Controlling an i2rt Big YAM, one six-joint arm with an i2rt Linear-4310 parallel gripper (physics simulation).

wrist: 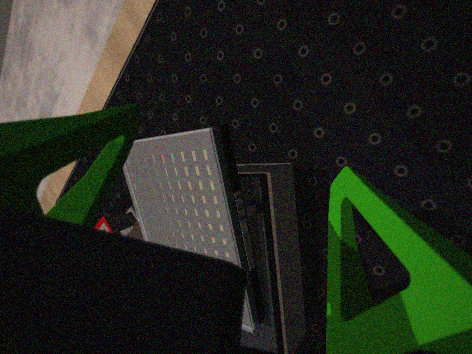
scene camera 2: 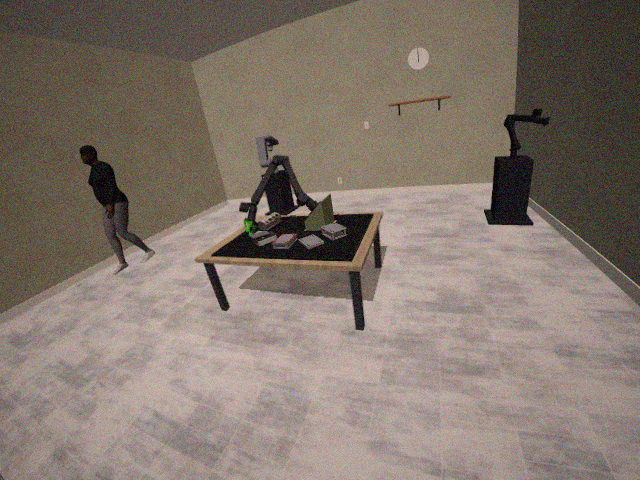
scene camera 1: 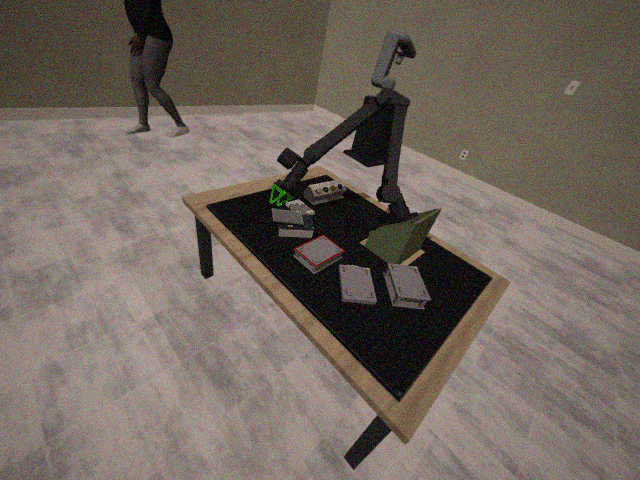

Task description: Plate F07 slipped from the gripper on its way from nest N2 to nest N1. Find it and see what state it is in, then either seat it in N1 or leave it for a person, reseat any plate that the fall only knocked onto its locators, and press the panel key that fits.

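Pixels of known places: gripper, fingertip midpoint: [wrist: 242, 147] [scene camera 2: 248, 233] [scene camera 1: 274, 204]; arm's base, origin of the base link: [scene camera 2: 316, 208] [scene camera 1: 401, 220].
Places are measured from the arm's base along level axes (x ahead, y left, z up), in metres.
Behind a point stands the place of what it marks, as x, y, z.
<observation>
A grey plate [scene camera 1: 287, 215] @(0.397, -0.285, -0.052) [wrist: 185, 192] @(0.417, -0.309, -0.049) with rows of pale pads on its visible face sits tilted on a dark-based nest [scene camera 1: 295, 232] @(0.391, -0.224, -0.100) [wrist: 286, 215] @(0.372, -0.326, -0.107) at the table's far left. I cannot read a label on it. My green gripper [scene camera 1: 279, 195] @(0.415, -0.364, -0.041) [scene camera 2: 249, 226] @(0.415, -0.364, -0.041) [wrist: 242, 147] @(0.415, -0.364, -0.041) is open and empty. In the wrist view its fingers stand on either side of the plate and nest; contact cannot be told. A red-edged plate [scene camera 1: 319, 250] @(0.379, -0.078, -0.089) [scene camera 2: 284, 239] @(0.390, -0.072, -0.090) lies on a nest beside them. The key panel [scene camera 1: 324, 191] @(0.076, -0.416, -0.065) [scene camera 2: 269, 221] @(0.116, -0.417, -0.065) stands behind. The wrist housing hides part of the tilted plate.
A flat grey plate-like piece [scene camera 1: 357, 284] @(0.351, 0.116, -0.109) [scene camera 2: 311, 241] @(0.360, 0.121, -0.109) and a taller grey unit [scene camera 1: 406, 283] @(0.214, 0.221, -0.073) [scene camera 2: 333, 230] @(0.263, 0.247, -0.067) lie towards the right. A green wedge [scene camera 1: 397, 239] @(0.119, 0.075, -0.010) [scene camera 2: 320, 215] @(0.119, 0.090, -0.013) stands behind them. A pale piece [scene camera 1: 299, 207] @(0.247, -0.395, -0.115) lies near the gripper. A person [scene camera 2: 108, 191] is left of the table.
</observation>
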